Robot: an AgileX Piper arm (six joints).
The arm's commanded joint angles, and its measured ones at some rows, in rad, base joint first. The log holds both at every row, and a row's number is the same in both.
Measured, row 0:
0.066, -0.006, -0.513, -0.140, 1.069, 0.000
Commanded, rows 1 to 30:
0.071, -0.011, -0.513, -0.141, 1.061, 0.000
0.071, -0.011, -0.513, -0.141, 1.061, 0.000
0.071, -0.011, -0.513, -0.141, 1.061, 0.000
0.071, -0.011, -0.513, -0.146, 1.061, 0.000
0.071, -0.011, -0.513, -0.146, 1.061, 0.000
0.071, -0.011, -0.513, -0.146, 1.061, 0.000
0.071, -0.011, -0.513, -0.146, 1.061, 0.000
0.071, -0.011, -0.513, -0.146, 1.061, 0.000
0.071, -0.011, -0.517, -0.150, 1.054, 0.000
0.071, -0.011, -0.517, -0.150, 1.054, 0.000
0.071, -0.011, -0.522, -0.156, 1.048, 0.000
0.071, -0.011, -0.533, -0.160, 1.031, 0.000
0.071, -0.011, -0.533, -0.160, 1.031, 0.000
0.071, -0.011, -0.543, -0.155, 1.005, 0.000
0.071, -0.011, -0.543, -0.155, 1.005, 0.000
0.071, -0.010, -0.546, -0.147, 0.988, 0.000
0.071, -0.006, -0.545, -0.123, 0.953, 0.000
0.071, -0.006, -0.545, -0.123, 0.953, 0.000
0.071, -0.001, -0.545, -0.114, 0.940, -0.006
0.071, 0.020, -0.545, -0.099, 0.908, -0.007
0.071, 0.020, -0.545, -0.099, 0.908, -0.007
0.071, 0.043, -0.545, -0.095, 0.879, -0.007
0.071, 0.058, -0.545, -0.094, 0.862, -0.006
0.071, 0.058, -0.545, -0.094, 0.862, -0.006
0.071, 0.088, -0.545, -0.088, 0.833, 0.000
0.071, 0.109, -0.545, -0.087, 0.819, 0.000
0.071, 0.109, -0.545, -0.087, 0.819, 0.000
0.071, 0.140, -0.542, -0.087, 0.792, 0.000
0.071, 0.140, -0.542, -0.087, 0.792, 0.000
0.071, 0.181, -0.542, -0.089, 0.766, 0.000
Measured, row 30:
0.066, 0.139, -0.537, -0.088, 0.819, 0.000
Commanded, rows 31 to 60:
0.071, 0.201, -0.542, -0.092, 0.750, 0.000
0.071, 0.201, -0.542, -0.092, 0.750, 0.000
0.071, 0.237, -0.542, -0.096, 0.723, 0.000
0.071, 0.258, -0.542, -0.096, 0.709, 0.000
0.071, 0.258, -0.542, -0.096, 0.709, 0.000
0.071, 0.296, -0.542, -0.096, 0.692, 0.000
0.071, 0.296, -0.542, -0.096, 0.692, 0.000
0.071, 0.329, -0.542, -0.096, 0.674, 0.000
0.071, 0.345, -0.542, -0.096, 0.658, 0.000
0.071, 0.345, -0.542, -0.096, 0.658, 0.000
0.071, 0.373, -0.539, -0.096, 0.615, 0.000
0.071, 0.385, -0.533, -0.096, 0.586, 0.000
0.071, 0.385, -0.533, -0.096, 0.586, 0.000
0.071, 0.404, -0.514, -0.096, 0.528, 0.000
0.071, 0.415, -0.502, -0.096, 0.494, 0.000
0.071, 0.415, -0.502, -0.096, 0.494, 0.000
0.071, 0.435, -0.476, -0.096, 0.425, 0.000
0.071, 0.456, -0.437, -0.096, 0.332, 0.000
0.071, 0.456, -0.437, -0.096, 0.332, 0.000
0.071, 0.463, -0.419, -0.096, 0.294, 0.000
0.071, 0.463, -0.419, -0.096, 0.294, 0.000
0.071, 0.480, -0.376, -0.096, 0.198, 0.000
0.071, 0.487, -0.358, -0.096, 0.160, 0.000
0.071, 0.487, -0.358, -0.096, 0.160, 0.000
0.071, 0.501, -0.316, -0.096, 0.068, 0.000
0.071, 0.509, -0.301, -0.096, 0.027, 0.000
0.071, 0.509, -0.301, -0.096, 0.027, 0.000
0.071, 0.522, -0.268, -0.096, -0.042, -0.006
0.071, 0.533, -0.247, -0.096, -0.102, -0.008
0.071, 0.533, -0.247, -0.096, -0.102, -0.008
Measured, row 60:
0.066, 0.520, -0.272, -0.089, 0.012, 0.000
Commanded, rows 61 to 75:
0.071, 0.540, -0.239, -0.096, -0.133, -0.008
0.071, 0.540, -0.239, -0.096, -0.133, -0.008
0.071, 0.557, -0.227, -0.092, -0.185, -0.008
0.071, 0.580, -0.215, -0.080, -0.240, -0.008
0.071, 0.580, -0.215, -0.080, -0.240, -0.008
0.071, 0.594, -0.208, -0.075, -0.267, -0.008
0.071, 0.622, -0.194, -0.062, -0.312, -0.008
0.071, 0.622, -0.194, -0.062, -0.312, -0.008
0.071, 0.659, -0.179, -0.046, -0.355, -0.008
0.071, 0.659, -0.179, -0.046, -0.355, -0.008
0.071, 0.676, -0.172, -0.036, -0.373, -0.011
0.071, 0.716, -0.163, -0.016, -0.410, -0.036
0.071, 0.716, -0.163, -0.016, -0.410, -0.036
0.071, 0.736, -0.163, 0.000, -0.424, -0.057
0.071, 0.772, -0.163, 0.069, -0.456, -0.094
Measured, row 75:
0.066, 0.732, -0.167, 0.000, -0.388, -0.040
